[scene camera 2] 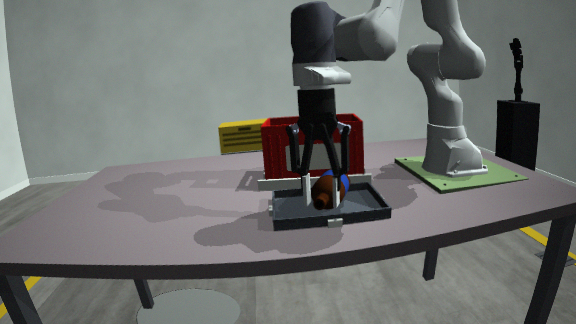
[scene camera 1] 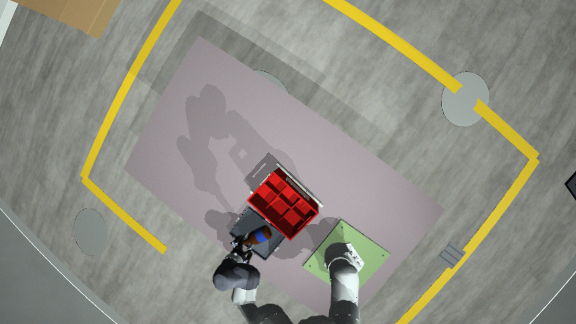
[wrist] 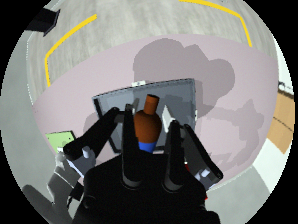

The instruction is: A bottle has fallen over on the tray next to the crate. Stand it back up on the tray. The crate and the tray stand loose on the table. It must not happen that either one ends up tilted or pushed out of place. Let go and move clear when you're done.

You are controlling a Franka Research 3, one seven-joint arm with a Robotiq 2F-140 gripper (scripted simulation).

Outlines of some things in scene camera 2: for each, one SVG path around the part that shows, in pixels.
The gripper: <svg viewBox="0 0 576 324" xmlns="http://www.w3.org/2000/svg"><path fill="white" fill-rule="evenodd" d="M334 88L297 90L299 119L296 124L286 127L289 137L291 171L301 176L304 206L308 206L311 202L310 173L308 172L315 140L323 141L333 172L333 208L337 208L340 203L340 192L338 191L341 189L341 175L347 174L350 169L348 134L350 134L351 125L340 123L336 116ZM336 128L339 129L341 134L341 168L332 136ZM299 128L305 135L301 166L298 138Z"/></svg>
A bottle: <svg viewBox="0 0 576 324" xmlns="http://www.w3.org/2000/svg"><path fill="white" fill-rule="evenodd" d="M348 174L341 175L339 204L350 187ZM331 168L326 170L312 187L311 197L313 206L317 210L333 209L333 172Z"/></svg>
